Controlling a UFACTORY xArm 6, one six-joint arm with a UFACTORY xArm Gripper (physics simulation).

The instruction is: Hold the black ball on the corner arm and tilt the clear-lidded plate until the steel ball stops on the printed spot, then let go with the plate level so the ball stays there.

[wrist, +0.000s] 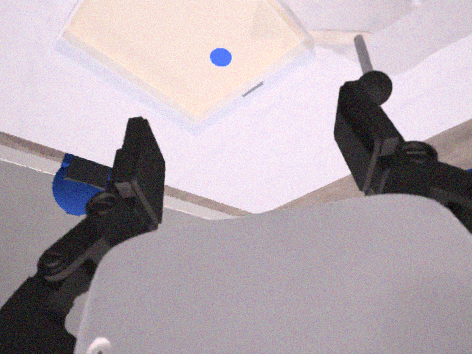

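The black ball sits at the end of a thin grey arm at the upper right of the wrist view, right at the tip of the right finger and partly overlapped by it. The cream plate with its clear lid lies at the top, its near corner pointing toward me, and is cut off by the view's upper edge. The blue printed spot shows on the plate. The steel ball does not show. My gripper is wide open, with no thing between its fingers; the black ball is outside that gap.
A white table top lies under the plate, with its near corner at the lower middle. A blue rounded part with a black block is at the left, behind the left finger. A grey shadow falls at the upper right.
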